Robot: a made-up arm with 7 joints.
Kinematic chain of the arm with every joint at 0, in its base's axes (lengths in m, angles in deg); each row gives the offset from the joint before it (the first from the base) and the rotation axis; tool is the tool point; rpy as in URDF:
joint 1: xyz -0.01 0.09 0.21 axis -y
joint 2: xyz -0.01 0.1 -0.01 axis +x
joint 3: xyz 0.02 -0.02 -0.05 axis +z
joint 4: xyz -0.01 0 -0.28 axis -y
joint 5: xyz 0 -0.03 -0.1 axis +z
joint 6: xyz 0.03 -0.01 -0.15 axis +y
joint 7: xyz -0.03 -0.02 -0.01 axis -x
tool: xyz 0.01 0 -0.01 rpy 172.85 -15.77 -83.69
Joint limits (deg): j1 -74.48..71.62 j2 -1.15..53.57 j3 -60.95..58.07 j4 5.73..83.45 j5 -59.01..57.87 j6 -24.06..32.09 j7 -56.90..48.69
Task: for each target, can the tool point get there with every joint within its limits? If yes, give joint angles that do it. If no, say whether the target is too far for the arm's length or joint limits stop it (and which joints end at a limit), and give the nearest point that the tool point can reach.
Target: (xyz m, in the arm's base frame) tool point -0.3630 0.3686 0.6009
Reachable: no: joint limits stop it (at a limit: joint 1, joint 3, joint 4, joint 6, joint 7) | nearest point -0.4747 0.5538 0.1292 | short by 0.519 m
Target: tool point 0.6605 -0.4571 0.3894
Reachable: no: too far | nearest point 0.4419 -0.0602 0.2115 | short by 0.487 m
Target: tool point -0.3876 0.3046 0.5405
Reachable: no: joint limits stop it (at a limit: joint 1, joint 3, joint 4, joint 6, joint 7) | nearest point -0.5504 0.4223 0.1082 | short by 0.477 m
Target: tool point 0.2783 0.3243 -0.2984
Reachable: yes | joints 29.19 22.08 -48.46 15.50 -36.64 21.16 -37.66
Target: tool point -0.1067 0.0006 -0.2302
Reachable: yes | joints -30.27 9.23 -48.79 74.28 10.31 -17.54 7.03
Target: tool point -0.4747 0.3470 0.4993
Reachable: no: joint limits stop it (at a limit: joint 1, joint 3, joint 4, joint 6, joint 7) | nearest point -0.5497 0.4241 0.1084 | short by 0.405 m
